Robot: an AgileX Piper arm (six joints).
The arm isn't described. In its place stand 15 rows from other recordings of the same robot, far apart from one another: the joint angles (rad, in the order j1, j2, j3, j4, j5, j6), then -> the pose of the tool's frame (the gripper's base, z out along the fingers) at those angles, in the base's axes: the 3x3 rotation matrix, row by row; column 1 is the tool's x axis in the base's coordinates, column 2 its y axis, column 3 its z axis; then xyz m.
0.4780 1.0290 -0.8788 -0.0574 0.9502 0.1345 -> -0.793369, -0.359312, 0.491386; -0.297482, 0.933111, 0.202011; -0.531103, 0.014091, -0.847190; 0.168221, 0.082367, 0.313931
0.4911 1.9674 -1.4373 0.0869 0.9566 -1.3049 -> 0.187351, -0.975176, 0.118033; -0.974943, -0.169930, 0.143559; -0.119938, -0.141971, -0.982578; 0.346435, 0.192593, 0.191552
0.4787 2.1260 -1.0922 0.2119 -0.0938 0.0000 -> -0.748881, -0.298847, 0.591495; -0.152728, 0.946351, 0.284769; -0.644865, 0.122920, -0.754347; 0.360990, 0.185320, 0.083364
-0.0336 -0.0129 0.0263 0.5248 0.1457 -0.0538 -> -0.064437, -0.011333, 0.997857; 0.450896, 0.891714, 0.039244; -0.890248, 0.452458, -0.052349; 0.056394, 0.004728, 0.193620
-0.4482 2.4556 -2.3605 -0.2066 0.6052 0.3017 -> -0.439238, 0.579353, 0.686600; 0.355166, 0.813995, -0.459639; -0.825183, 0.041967, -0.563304; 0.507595, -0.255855, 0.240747
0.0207 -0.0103 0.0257 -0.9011 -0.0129 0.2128 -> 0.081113, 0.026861, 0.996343; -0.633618, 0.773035, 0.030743; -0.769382, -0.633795, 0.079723; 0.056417, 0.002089, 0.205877
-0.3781 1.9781 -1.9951 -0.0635 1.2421 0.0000 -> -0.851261, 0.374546, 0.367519; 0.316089, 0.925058, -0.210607; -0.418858, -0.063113, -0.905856; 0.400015, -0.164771, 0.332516
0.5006 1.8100 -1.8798 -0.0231 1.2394 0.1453 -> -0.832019, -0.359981, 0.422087; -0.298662, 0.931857, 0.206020; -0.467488, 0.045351, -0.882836; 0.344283, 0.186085, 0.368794
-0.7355 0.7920 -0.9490 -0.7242 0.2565 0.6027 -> -0.045372, 0.785460, 0.617248; -0.098318, 0.611373, -0.785211; -0.994120, -0.096313, 0.049485; 0.105935, -0.116485, 0.437590
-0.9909 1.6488 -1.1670 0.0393 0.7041 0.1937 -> -0.291680, 0.917453, 0.270560; 0.849960, 0.378345, -0.366638; -0.438738, 0.123024, -0.890154; 0.189241, -0.284685, 0.244427
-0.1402 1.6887 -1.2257 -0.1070 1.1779 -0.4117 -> -0.951893, -0.306387, 0.005065; -0.305328, 0.946945, -0.100351; 0.025950, -0.097070, -0.994939; 0.310278, -0.052855, 0.236781
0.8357 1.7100 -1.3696 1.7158 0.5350 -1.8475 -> -0.005796, -0.980444, 0.196714; -0.145896, 0.195442, 0.969802; -0.989283, -0.023079, -0.144176; 0.236328, 0.329838, 0.342662
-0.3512 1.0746 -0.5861 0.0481 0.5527 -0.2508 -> -0.817648, 0.163452, 0.552027; 0.077790, 0.981424, -0.175374; -0.570438, -0.100452, -0.815175; 0.180683, -0.063754, 0.237840
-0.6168 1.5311 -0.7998 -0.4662 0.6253 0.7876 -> -0.458290, 0.880587, 0.120565; 0.785783, 0.464816, -0.408033; -0.415349, -0.092259, -0.904971; 0.207637, -0.176584, 0.191370
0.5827 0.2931 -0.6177 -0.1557 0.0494 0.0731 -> 0.340285, -0.518033, 0.784760; 0.125673, 0.852132, 0.508013; -0.931887, -0.074246, 0.355070; 0.039506, 0.025201, 0.394385
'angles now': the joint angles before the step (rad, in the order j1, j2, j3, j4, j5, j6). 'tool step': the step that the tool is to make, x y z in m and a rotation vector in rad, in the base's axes. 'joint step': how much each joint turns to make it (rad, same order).
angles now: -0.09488, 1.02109, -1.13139, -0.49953, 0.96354, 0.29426
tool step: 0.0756, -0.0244, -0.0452, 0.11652, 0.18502, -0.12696
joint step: -0.07277, 0.31078, -0.09537, 0.04275, 0.01391, 0.07633
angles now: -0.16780, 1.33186, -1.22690, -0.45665, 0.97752, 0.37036
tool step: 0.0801, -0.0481, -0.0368, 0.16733, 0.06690, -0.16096
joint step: -0.11877, 0.35590, -0.27516, 0.13512, 0.03333, 0.02728
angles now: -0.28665, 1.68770, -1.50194, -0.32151, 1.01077, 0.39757
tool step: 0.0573, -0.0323, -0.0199, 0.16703, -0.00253, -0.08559
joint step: -0.06212, 0.26723, -0.32125, 0.16790, 0.10351, -0.01438
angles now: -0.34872, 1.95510, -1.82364, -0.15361, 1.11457, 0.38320
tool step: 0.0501, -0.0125, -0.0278, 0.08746, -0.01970, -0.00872
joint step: -0.00382, 0.23292, -0.28384, 0.09063, 0.06239, -0.00388
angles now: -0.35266, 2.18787, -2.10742, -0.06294, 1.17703, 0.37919
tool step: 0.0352, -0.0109, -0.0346, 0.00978, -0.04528, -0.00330
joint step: -0.00002, 0.17803, -0.18545, 0.02254, -0.03147, 0.00564
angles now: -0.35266, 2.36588, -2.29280, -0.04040, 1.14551, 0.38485
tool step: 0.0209, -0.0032, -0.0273, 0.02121, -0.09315, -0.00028
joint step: 0.00005, 0.08339, -0.03971, 0.05123, -0.12374, 0.00199
